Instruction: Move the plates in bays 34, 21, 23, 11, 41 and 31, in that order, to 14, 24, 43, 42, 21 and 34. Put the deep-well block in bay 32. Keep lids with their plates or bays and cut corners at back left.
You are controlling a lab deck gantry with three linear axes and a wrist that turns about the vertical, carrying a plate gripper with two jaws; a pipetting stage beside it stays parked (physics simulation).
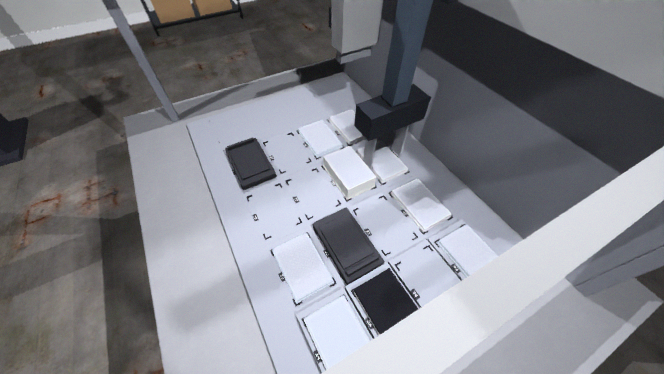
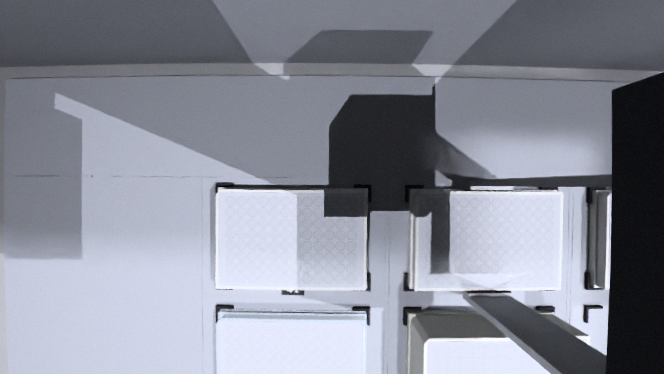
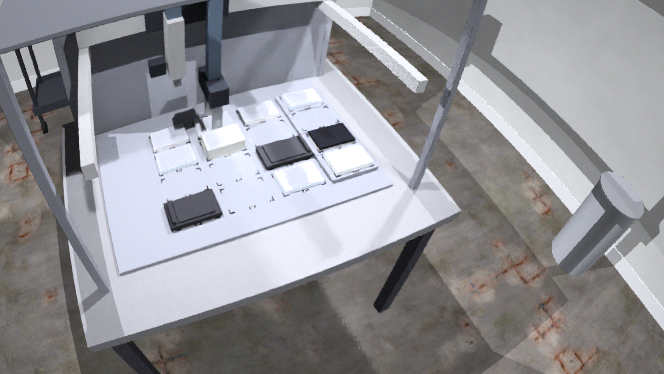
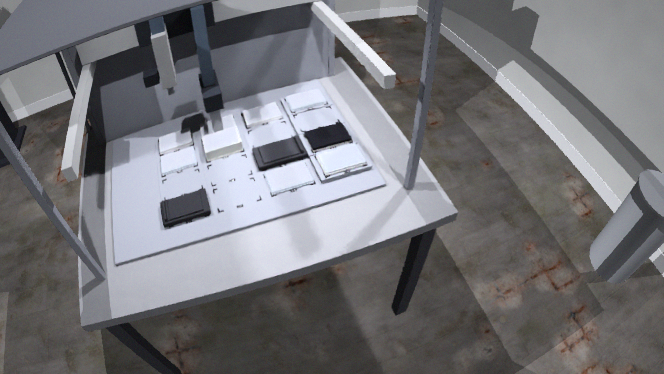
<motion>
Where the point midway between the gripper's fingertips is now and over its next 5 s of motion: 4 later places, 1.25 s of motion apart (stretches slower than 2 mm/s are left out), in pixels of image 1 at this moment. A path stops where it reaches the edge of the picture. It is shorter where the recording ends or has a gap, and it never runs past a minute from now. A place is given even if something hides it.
My gripper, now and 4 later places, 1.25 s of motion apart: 381, 160; 384, 146; 388, 128; 384, 110; 353, 83
</motion>
